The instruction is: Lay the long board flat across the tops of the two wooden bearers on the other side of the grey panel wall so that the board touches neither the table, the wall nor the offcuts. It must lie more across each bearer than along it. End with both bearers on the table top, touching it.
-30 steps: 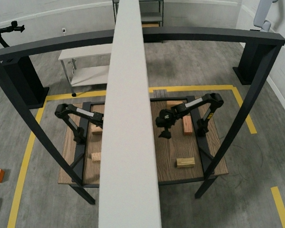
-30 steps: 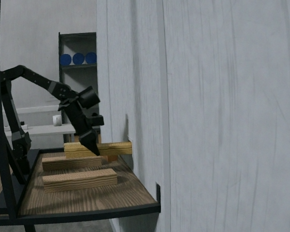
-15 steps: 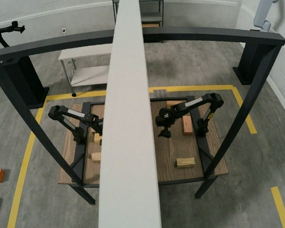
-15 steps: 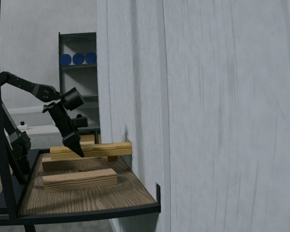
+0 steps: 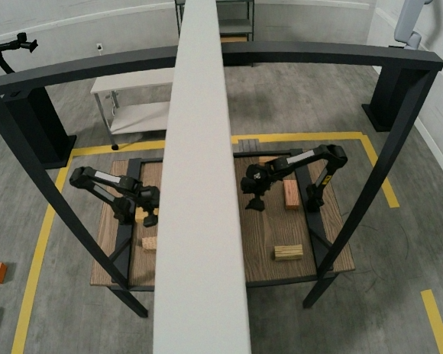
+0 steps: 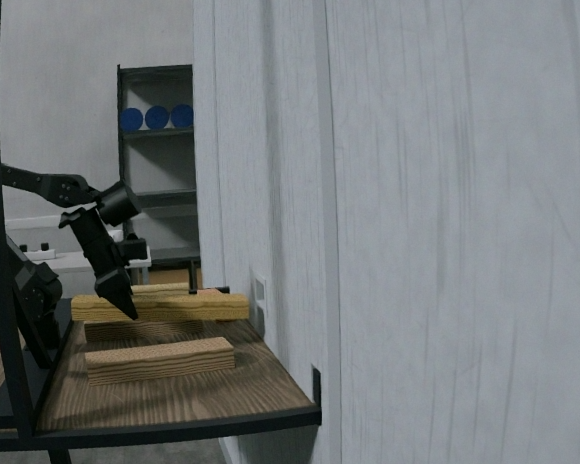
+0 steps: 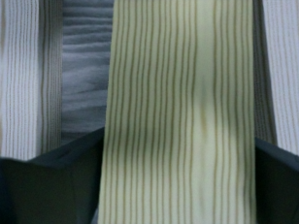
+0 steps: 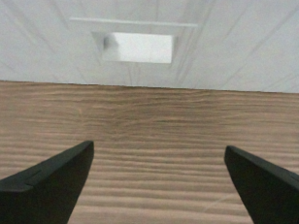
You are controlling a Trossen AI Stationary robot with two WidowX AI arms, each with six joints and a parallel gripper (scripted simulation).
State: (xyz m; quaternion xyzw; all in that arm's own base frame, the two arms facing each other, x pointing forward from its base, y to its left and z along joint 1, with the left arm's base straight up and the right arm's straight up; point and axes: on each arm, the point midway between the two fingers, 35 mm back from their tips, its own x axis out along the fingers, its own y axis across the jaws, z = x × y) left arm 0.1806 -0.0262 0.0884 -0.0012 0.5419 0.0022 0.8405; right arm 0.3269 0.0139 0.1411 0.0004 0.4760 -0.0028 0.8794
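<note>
Now: the long yellow board 60 mm to the right of my left hand and 20 mm below it.
</note>
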